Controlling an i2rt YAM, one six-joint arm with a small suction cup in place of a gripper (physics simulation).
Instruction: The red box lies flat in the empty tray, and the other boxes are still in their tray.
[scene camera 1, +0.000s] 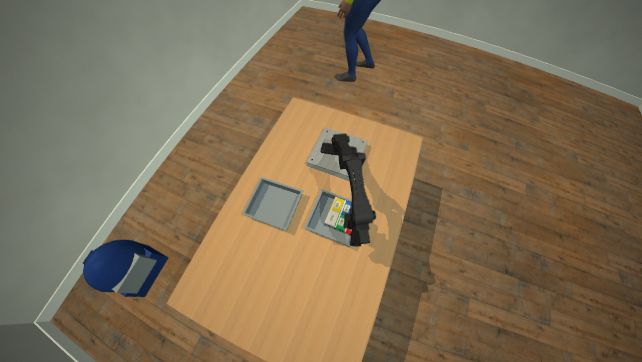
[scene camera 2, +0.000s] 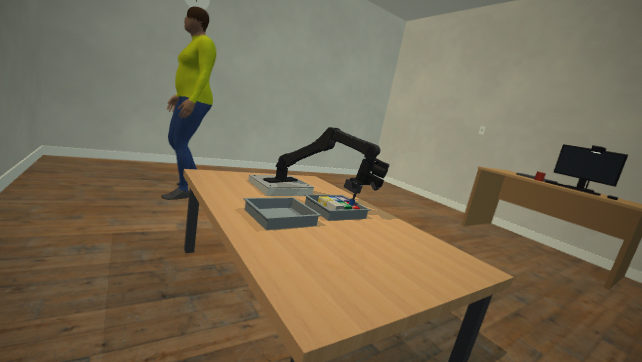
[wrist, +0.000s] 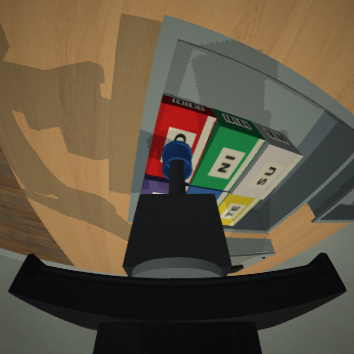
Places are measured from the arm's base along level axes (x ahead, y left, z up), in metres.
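Pixels of known places: hand, its tool point: (scene camera 2: 350, 206) (wrist: 176, 149); arm's base, origin of its link: (scene camera 1: 338, 150) (scene camera 2: 280, 180).
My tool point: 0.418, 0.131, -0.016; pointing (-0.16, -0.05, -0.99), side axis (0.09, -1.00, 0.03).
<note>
Ahead of a thing's pixels: the offset from my tool point to its top centre, as dx, dy, dz.
The red box {+0.007, +0.000, +0.014} (wrist: 182, 121) (scene camera 1: 347, 230) (scene camera 2: 355, 207) lies flat in the right grey tray {-0.024, -0.081, +0.021} (wrist: 298, 102) (scene camera 1: 319, 215) (scene camera 2: 334, 212), packed beside a green box {-0.005, -0.050, +0.014} (wrist: 228, 154), a grey-white box {-0.015, -0.100, +0.019} (wrist: 270, 168), and yellow {-0.090, -0.085, +0.015} (wrist: 237, 208), blue and purple boxes. My blue suction cup (wrist: 177, 156) (scene camera 2: 354, 198) sits on the red box's white label, and the box is still level with its neighbours. The empty tray {-0.037, -0.409, +0.021} (scene camera 1: 272, 203) (scene camera 2: 280, 212) stands just to the left on the table.
The arm's grey base plate (scene camera 1: 324, 158) (scene camera 2: 280, 184) is behind the trays. A person (scene camera 2: 190, 96) (scene camera 1: 355, 38) stands beyond the table's far end. A blue bin (scene camera 1: 120, 267) is on the floor, and a desk with a monitor (scene camera 2: 588, 164) stands at the right wall.
</note>
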